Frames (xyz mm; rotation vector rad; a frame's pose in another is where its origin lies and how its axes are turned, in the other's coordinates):
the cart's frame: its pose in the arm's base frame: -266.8 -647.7 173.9 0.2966 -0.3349 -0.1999
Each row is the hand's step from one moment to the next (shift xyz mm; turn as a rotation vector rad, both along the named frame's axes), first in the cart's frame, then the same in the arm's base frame.
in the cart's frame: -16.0 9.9 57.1 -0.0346 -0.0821 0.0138
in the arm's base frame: -33.4 -1.3 50.0 -0.0486 -0.0721 -0.0238
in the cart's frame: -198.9 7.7 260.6 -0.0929 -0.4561 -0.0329
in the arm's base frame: -274.4 -10.6 179.3 -0.1398 -0.3969 -0.2018
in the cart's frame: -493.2 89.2 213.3 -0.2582 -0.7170 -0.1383
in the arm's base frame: -518.5 148.5 76.4 -0.2932 -0.5750 -0.4281
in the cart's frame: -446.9 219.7 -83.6 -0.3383 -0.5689 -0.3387
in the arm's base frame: -352.8 334.6 -136.4 -0.2758 -0.3664 -0.5852
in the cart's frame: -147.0 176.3 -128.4 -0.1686 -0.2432 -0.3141
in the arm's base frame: -65.7 233.0 -102.8 -0.0807 -0.1082 -0.4099
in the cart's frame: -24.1 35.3 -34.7 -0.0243 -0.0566 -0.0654
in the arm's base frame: -5.1 47.6 -27.1 -0.0077 -0.0307 -0.0841
